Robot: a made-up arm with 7 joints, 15 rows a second.
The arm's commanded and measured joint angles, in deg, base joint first. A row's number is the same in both.
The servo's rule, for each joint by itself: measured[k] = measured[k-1] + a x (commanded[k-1-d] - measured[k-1]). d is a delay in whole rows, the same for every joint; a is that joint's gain. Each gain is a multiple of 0.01, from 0.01 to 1. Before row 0 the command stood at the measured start. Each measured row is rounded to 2 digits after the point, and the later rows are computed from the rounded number. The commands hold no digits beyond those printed.
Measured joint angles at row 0: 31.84, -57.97, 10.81, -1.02, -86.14, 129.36, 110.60
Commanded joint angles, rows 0 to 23: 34.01, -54.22, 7.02, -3.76, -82.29, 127.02, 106.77; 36.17, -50.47, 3.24, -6.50, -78.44, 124.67, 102.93; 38.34, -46.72, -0.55, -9.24, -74.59, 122.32, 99.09; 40.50, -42.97, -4.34, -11.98, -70.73, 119.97, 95.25; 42.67, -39.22, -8.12, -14.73, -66.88, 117.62, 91.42; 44.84, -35.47, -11.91, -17.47, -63.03, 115.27, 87.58; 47.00, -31.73, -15.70, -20.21, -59.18, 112.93, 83.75; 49.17, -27.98, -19.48, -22.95, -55.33, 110.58, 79.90; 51.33, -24.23, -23.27, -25.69, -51.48, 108.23, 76.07; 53.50, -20.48, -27.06, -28.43, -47.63, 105.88, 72.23; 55.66, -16.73, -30.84, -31.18, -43.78, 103.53, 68.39; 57.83, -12.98, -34.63, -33.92, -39.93, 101.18, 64.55; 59.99, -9.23, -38.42, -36.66, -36.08, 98.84, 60.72; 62.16, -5.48, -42.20, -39.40, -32.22, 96.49, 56.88; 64.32, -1.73, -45.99, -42.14, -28.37, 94.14, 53.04; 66.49, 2.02, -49.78, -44.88, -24.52, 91.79, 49.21; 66.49, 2.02, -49.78, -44.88, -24.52, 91.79, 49.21; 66.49, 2.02, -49.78, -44.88, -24.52, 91.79, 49.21; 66.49, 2.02, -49.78, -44.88, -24.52, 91.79, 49.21; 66.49, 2.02, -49.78, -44.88, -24.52, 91.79, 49.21; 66.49, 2.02, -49.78, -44.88, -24.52, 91.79, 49.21; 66.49, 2.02, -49.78, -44.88, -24.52, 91.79, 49.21; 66.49, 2.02, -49.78, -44.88, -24.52, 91.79, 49.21; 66.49, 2.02, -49.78, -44.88, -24.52, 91.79, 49.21
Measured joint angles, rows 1 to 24: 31.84, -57.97, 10.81, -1.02, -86.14, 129.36, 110.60; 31.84, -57.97, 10.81, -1.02, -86.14, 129.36, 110.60; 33.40, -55.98, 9.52, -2.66, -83.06, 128.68, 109.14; 35.39, -53.06, 7.38, -4.96, -79.36, 127.52, 106.78; 37.51, -49.70, 4.68, -7.53, -75.54, 126.01, 103.86; 39.66, -46.13, 1.61, -10.20, -71.69, 124.26, 100.59; 41.83, -42.47, -1.70, -12.92, -67.84, 122.33, 97.11; 44.00, -38.76, -5.17, -15.65, -63.99, 120.28, 93.49; 46.16, -35.03, -8.75, -18.39, -60.14, 118.15, 89.79; 48.33, -31.29, -12.40, -21.13, -56.29, 115.95, 86.03; 50.49, -27.55, -16.10, -23.87, -52.44, 113.71, 82.25; 52.66, -23.80, -19.83, -26.61, -48.59, 111.44, 78.44; 54.82, -20.05, -23.57, -29.35, -44.74, 109.15, 74.62; 56.99, -16.30, -27.33, -32.09, -40.89, 106.84, 70.79; 59.15, -12.55, -31.10, -34.83, -37.04, 104.52, 66.96; 61.32, -8.80, -34.87, -37.57, -33.18, 102.19, 63.13; 63.48, -5.05, -38.65, -40.31, -29.33, 99.86, 59.30; 65.65, -1.30, -42.43, -43.05, -25.48, 97.52, 55.47; 66.25, 0.46, -44.93, -44.15, -24.71, 95.86, 53.09; 66.42, 1.29, -46.58, -44.59, -24.56, 94.68, 51.62; 66.47, 1.68, -47.67, -44.76, -24.53, 93.84, 50.70; 66.48, 1.86, -48.39, -44.83, -24.52, 93.25, 50.13; 66.49, 1.94, -48.86, -44.86, -24.52, 92.83, 49.78; 66.49, 1.98, -49.17, -44.87, -24.52, 92.53, 49.56
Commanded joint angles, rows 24 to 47: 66.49, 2.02, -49.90, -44.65, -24.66, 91.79, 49.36; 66.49, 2.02, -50.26, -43.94, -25.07, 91.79, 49.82; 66.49, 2.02, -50.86, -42.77, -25.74, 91.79, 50.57; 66.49, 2.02, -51.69, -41.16, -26.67, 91.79, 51.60; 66.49, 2.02, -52.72, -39.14, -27.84, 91.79, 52.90; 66.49, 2.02, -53.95, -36.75, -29.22, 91.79, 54.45; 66.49, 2.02, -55.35, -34.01, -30.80, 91.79, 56.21; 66.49, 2.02, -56.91, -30.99, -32.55, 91.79, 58.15; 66.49, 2.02, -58.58, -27.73, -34.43, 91.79, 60.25; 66.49, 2.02, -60.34, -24.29, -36.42, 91.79, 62.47; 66.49, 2.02, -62.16, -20.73, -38.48, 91.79, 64.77; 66.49, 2.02, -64.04, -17.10, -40.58, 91.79, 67.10; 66.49, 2.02, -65.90, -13.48, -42.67, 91.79, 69.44; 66.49, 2.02, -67.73, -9.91, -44.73, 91.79, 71.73; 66.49, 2.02, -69.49, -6.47, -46.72, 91.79, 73.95; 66.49, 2.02, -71.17, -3.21, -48.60, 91.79, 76.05; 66.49, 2.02, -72.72, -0.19, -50.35, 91.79, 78.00; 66.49, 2.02, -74.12, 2.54, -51.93, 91.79, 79.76; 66.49, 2.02, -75.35, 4.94, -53.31, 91.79, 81.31; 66.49, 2.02, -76.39, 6.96, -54.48, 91.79, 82.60; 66.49, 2.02, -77.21, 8.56, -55.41, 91.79, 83.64; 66.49, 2.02, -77.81, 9.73, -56.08, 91.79, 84.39; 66.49, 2.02, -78.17, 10.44, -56.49, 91.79, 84.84; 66.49, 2.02, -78.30, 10.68, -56.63, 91.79, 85.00
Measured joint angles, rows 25 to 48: 66.49, 2.00, -49.38, -44.88, -24.52, 92.32, 49.43; 66.49, 2.01, -49.52, -44.88, -24.52, 92.17, 49.35; 66.49, 2.02, -49.65, -44.74, -24.63, 92.06, 49.35; 66.49, 2.02, -49.86, -44.26, -24.98, 91.98, 49.53; 66.49, 2.02, -50.20, -43.37, -25.59, 91.92, 49.93; 66.49, 2.02, -50.71, -42.04, -26.45, 91.88, 50.56; 66.49, 2.02, -51.39, -40.30, -27.56, 91.85, 51.45; 66.49, 2.02, -52.26, -38.17, -28.89, 91.83, 52.59; 66.49, 2.02, -53.31, -35.67, -30.42, 91.82, 53.97; 66.49, 2.02, -54.53, -32.86, -32.12, 91.81, 55.56; 66.49, 2.02, -55.91, -29.78, -33.97, 91.80, 57.34; 66.49, 2.02, -57.42, -26.49, -35.93, 91.80, 59.29; 66.49, 2.02, -59.03, -23.03, -37.97, 91.80, 61.37; 66.49, 2.02, -60.73, -19.47, -40.06, 91.80, 63.55; 66.49, 2.02, -62.49, -15.88, -42.15, 91.80, 65.79; 66.49, 2.02, -64.27, -12.30, -44.21, 91.80, 68.05; 66.49, 2.02, -66.04, -8.80, -46.22, 91.80, 70.29; 66.49, 2.02, -67.78, -5.45, -48.12, 91.80, 72.48; 66.49, 2.02, -69.46, -2.29, -49.90, 91.80, 74.58; 66.49, 2.02, -71.04, 0.61, -51.52, 91.80, 76.55; 66.49, 2.02, -72.51, 3.21, -52.95, 91.80, 78.36; 66.49, 2.02, -73.83, 5.46, -54.17, 91.80, 79.97; 66.49, 2.02, -74.98, 7.32, -55.16, 91.80, 81.36; 66.49, 2.02, -75.94, 8.77, -55.90, 91.80, 82.51
